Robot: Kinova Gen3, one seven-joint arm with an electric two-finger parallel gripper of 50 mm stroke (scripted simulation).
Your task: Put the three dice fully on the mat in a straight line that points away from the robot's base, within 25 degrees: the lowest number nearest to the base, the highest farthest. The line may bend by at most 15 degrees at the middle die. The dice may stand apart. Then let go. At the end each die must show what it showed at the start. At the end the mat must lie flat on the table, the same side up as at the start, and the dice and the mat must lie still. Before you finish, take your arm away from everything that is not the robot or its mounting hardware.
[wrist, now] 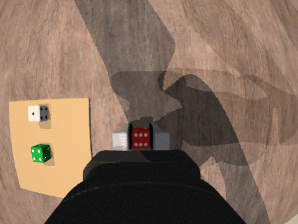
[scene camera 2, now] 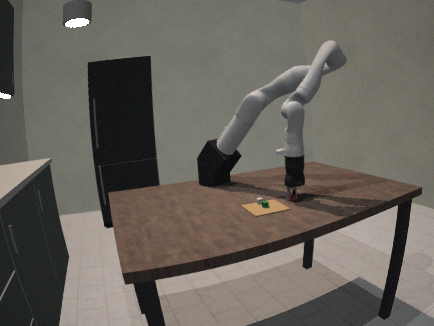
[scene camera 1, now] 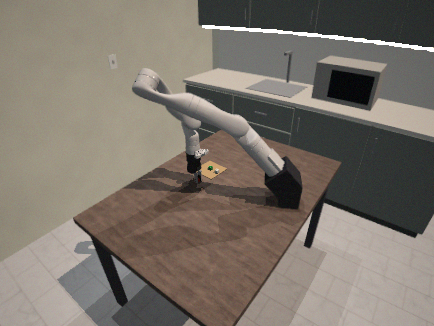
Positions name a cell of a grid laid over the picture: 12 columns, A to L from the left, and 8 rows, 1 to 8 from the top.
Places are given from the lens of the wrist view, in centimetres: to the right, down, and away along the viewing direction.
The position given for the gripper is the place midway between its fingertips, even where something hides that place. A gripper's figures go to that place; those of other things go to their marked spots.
gripper (wrist: F5): -1, 2, 18
tan mat (wrist: C5): -10, 2, 17
